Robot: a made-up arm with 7 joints.
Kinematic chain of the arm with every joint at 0, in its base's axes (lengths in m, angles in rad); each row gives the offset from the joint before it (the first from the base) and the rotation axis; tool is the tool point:
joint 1: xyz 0 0 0.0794 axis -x
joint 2: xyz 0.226 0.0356 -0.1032 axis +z
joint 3: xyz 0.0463 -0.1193 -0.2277 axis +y
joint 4: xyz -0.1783 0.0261 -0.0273 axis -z
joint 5: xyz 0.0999 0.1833 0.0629 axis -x
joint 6: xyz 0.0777 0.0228 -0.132 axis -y
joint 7: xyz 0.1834 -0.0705 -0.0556 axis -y
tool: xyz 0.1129 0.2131 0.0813
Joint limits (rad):
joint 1: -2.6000..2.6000
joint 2: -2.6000..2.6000
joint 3: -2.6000..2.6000
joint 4: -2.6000..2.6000
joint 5: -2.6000..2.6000
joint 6: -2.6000..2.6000
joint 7: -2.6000..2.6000
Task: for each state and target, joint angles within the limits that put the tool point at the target. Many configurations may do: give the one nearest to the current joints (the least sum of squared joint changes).
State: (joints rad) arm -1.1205 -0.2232 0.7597 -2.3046 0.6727 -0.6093 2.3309
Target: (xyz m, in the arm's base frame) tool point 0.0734 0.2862 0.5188
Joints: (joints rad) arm -1.5270 -1.0839 0.5389 -1.8603 0.6518 -0.5656 2.1132
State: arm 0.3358 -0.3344 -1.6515 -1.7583 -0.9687 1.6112 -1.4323
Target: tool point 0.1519 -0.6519 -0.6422
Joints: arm 0.8797 -0.2664 -1.6838 -2.2083 -0.7343 1.3516 -1.5429
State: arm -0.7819 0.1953 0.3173 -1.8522 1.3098 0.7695 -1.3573
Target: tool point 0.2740 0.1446 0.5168
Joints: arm -1.1251 -0.6554 1.2248 -1.6387 1.1915 0.8712 -1.2852
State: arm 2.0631 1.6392 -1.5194 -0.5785 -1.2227 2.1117 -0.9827
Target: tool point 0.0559 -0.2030 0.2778
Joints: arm 1.8841 1.3322 -1.3058 -0.5966 -1.1969 1.6575 -1.1768
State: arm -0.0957 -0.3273 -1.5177 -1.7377 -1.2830 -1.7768 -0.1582
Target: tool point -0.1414 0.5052 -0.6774
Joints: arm -0.0639 -0.3634 -1.0980 -1.1822 -1.7447 -1.7711 0.0451
